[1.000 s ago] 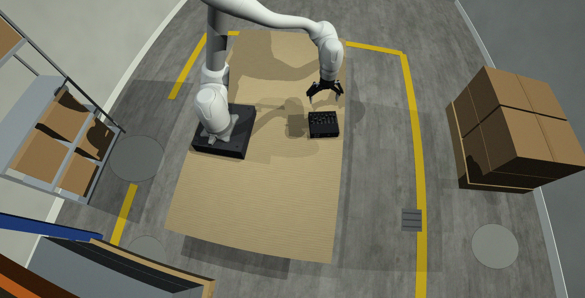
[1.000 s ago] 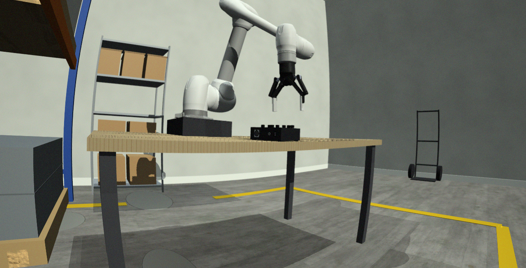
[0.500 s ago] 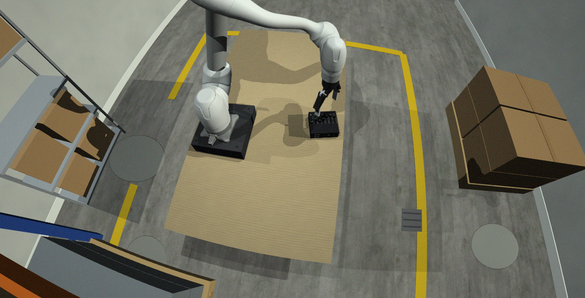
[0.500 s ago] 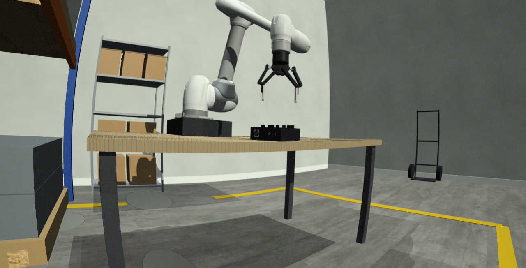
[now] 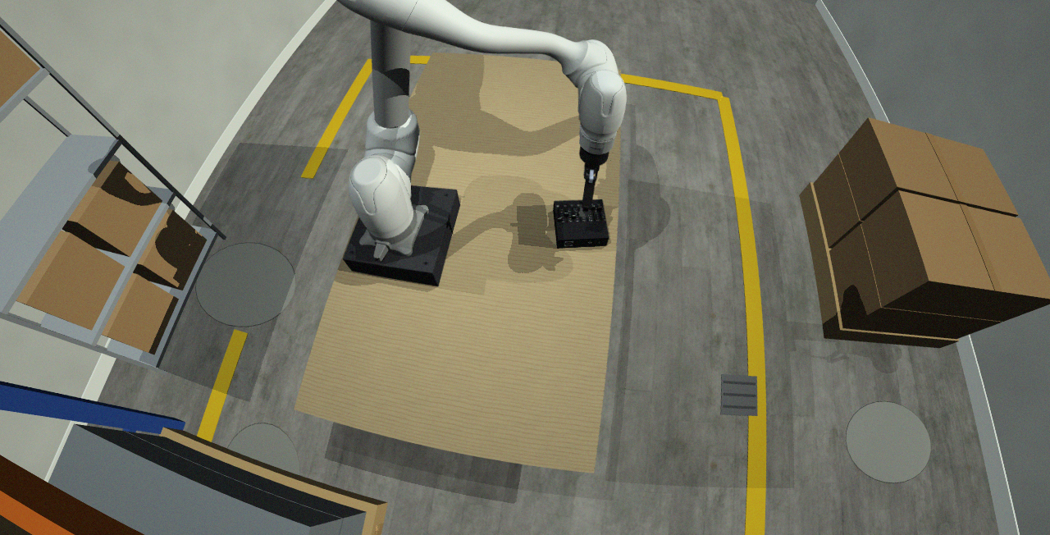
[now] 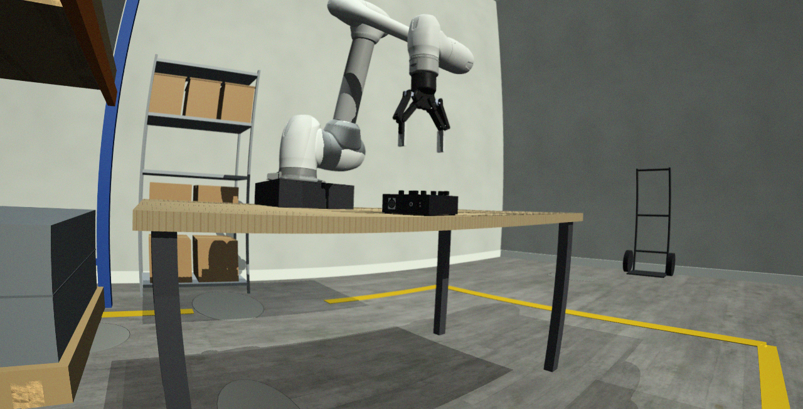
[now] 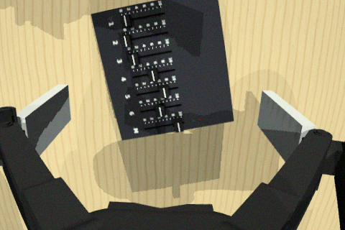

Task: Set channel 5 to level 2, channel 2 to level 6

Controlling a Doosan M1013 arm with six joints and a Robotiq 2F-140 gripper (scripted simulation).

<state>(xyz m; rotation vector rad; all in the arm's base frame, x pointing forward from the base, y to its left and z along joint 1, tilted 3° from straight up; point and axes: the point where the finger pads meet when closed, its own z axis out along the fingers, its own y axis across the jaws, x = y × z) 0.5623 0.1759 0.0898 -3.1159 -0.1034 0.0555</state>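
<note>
The channel 2 fader cap lies 130 mm below my hand, 50 mm to the left of it and 30 mm ahead of it. Also, from my hand: fader 3 cap (130 mm below, 40 mm to the left, 10 mm ahead); channel 5 fader cap (130 mm below, 20 mm behind); fader 4 cap (130 mm below, 10 mm to the left, 10 mm behind).
</note>
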